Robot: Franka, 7 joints.
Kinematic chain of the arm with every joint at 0, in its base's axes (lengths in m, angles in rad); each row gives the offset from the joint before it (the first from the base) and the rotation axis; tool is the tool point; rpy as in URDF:
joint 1: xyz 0 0 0.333 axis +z
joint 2: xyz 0 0 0 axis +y
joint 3: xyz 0 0 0.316 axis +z
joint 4: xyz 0.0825 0 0 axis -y
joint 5: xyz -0.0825 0 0.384 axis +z
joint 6: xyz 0 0 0 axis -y
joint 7: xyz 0.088 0 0 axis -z
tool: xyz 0 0 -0.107 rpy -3.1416 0 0
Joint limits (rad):
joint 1: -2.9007..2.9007
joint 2: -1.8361..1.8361
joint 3: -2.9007..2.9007
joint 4: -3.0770..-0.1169
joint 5: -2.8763..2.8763
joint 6: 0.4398..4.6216
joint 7: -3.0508..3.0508
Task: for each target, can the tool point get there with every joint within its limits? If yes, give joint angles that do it. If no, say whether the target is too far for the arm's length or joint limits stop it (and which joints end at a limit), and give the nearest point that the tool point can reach.
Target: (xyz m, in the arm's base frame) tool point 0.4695 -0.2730 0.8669
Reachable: yes | joints 1.7426 -1.1391 -0.7689 -1.4430 0.6522 3.3063 0.9474
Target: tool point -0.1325 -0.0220 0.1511
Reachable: yes | joints -1.2948 -1.4260 -2.0698 -2.7534 2.3434 4.2778 -1.6905
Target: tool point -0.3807 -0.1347 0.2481
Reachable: yes | joints -1.7444 0.7751 -0.8617 -2.7228 0.6112 4.3057 1.3719
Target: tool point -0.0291 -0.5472 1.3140
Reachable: no: too far | nearest point -0.0222 -0.4178 1.0820 | short by 0.266 m
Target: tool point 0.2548 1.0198 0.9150
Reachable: no: too far | nearest point 0.1819 0.7281 0.7486 | short by 0.344 m
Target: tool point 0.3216 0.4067 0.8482
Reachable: yes | joints -1.5467 -0.6446 1.6914 -1.1774 0.2279 4.2189 0.8396
